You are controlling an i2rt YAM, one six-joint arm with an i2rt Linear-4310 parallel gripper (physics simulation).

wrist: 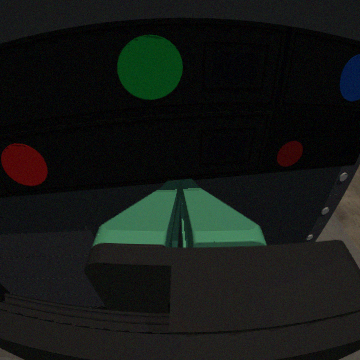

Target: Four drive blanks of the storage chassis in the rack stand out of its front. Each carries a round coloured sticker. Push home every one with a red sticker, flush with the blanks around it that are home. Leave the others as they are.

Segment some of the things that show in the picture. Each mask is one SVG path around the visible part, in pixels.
My gripper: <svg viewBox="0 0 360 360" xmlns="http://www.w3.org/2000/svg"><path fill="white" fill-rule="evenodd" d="M360 269L342 240L333 239L266 245L258 224L199 187L192 178L166 180L161 187L102 223L97 230L84 267L84 273L107 309L58 303L10 293L0 284L0 348L25 360L338 360L360 349ZM179 219L181 226L182 247L178 247Z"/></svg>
A dark panel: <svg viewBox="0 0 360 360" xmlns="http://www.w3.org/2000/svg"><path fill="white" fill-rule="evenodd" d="M179 219L178 247L182 247L181 226ZM0 0L0 284L10 293L58 303L107 309L84 273L84 267L97 230L102 223L161 187L166 180L192 178L199 187L258 224L266 245L312 242L317 239L360 164L360 0Z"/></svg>
